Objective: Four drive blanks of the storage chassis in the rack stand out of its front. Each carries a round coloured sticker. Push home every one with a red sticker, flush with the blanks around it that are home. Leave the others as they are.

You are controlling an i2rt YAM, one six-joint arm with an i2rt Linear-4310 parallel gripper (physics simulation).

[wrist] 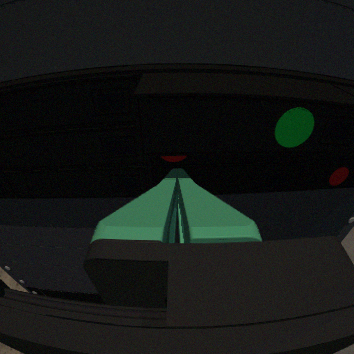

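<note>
The storage chassis (pixel 65 145) is a very dark band across the middle of the wrist view, its blank edges hard to make out. A green round sticker (pixel 294 127) sits on a blank at the right. A red sticker (pixel 339 176) is lower, near the right edge. Another red sticker (pixel 173 158) shows as a thin sliver just above my fingertips, its upper part cut off by the edge of the blank above it. My gripper (pixel 176 176) is shut and empty, its green fingertips in front of the chassis just below that sliver. Whether the tips touch the blank cannot be told.
A dark rack panel (pixel 175 37) spans the top of the view above the chassis. Another dark panel (pixel 45 240) lies below it. Rack rail screws show at the lower left and right. A little floor shows at the lower left corner.
</note>
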